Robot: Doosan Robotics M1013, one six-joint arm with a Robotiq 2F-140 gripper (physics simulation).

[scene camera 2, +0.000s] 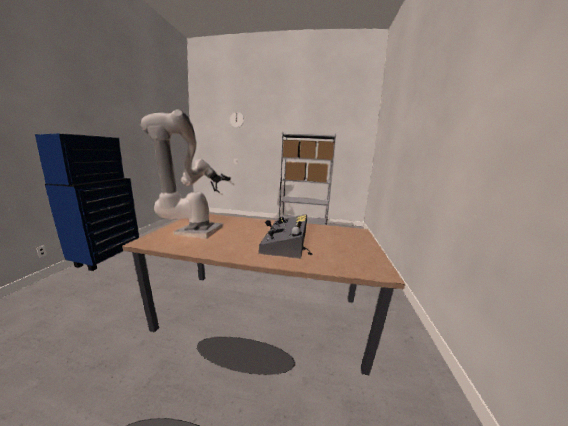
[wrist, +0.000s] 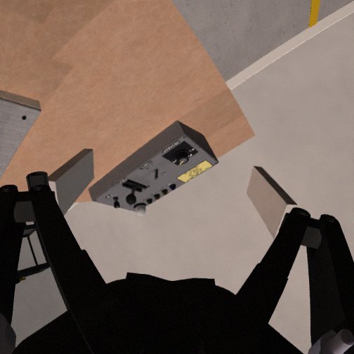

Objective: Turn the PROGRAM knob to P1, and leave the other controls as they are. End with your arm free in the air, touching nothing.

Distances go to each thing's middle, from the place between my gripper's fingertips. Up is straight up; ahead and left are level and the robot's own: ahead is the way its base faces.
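There is the dark grey control panel (scene camera 2: 288, 240), 190 mm below my hand. Counted from that same hand, the panel is 470 mm to the right of it and 550 mm ahead of it.
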